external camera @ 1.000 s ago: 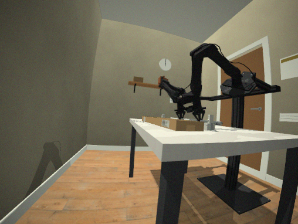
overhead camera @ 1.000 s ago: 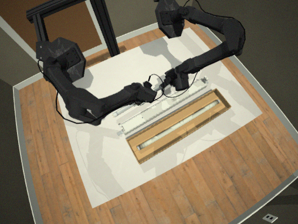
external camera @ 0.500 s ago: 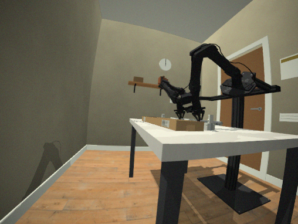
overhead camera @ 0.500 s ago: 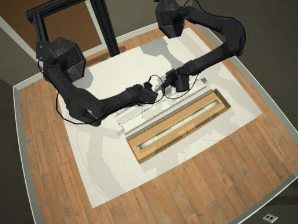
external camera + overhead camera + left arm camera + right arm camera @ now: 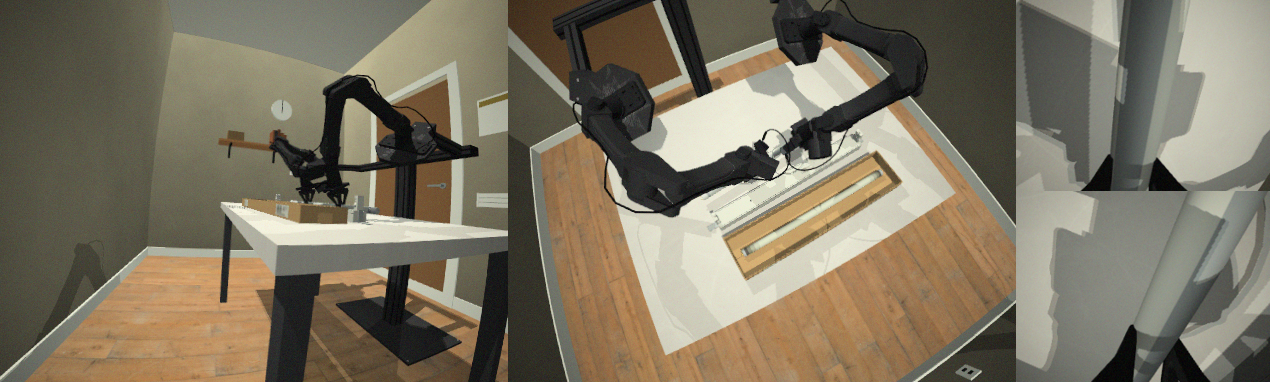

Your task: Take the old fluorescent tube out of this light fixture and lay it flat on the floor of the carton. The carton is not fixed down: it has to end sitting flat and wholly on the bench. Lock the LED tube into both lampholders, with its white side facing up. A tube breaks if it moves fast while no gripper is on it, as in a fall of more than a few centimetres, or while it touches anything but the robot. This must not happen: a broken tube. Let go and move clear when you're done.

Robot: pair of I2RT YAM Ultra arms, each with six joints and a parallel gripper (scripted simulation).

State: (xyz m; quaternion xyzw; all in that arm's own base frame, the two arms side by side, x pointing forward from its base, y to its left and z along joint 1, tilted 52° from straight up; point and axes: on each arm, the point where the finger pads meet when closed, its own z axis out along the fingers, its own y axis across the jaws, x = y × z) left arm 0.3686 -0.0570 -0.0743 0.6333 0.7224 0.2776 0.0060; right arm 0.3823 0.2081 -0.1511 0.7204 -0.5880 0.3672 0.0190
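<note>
Now: right hand 10 mm past the LED tube, 120 mm to the right of it and 10 mm above it. The rest, counted from my right hand: brown carton 250 mm ahead, 160 mm to the left, 20 mm below; old fluorescent tube 250 mm ahead, 160 mm to the left, 30 mm below.
Now: the LED tube 120 mm to the right of my left hand, 10 mm below it and 10 mm ahead of it. From my left hand the other things lie so: brown carton 270 mm ahead, 80 mm to the right, 20 mm below; old fluorescent tube 270 mm ahead, 80 mm to the right, 30 mm below.
</note>
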